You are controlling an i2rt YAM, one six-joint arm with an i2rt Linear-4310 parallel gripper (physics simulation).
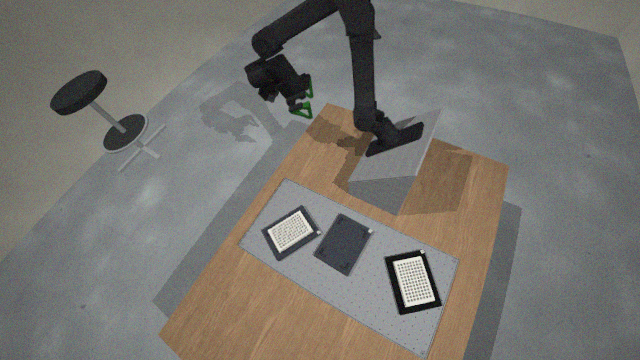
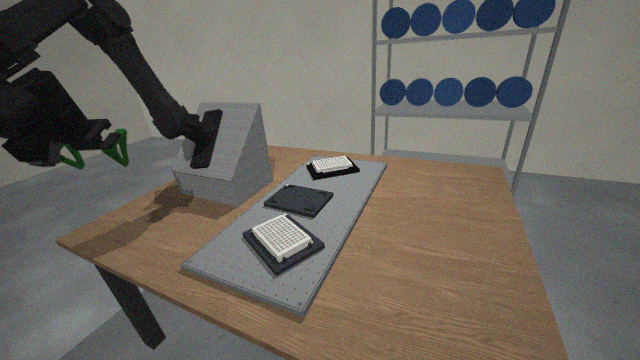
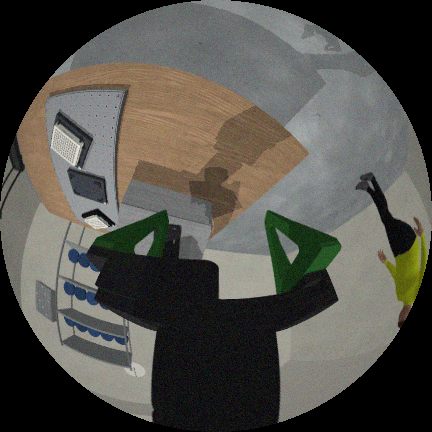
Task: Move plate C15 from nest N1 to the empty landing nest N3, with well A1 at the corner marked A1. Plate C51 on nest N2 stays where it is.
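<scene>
Two white well plates sit on nests; their labels cannot be read. One plate [image 1: 290, 231] [image 2: 281, 236] [image 3: 67, 145] is on a dark grey nest [image 1: 281, 256] [image 2: 276, 266] at one end of the perforated board [image 1: 280, 192] [image 2: 225, 265]. The other plate [image 1: 414, 281] [image 2: 332, 164] [image 3: 97, 220] is on a black nest [image 1: 396, 285] [image 2: 330, 175] at the other end. Between them is the empty dark grey nest [image 1: 344, 245] [image 2: 299, 199] [image 3: 88, 185], with a small white corner tab [image 1: 370, 231]. My gripper [image 1: 311, 106] [image 2: 104, 165] [image 3: 216, 215] is open and empty, raised well away from the plates.
A grey wedge-shaped block [image 1: 380, 192] [image 2: 250, 165] [image 3: 165, 197] carries the arm's base and stands beside the board on the wooden table [image 1: 225, 300] [image 2: 440, 250]. Beyond are a rack with blue round items [image 2: 450, 114], a stool [image 1: 80, 92] and a person in yellow [image 3: 410, 265].
</scene>
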